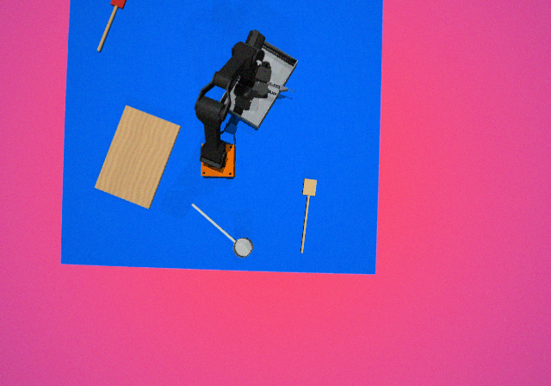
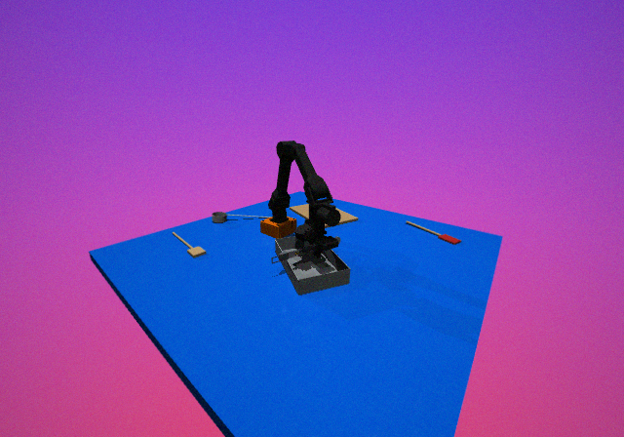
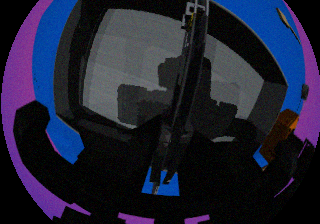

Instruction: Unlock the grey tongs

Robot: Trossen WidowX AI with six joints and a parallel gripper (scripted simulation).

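The roasting tin lies 3 cm to the right of my gripper tip and 1 cm behind it. Also, from my gripper tip: wooden board 46 cm to the left, 30 cm behind, 2 cm below.
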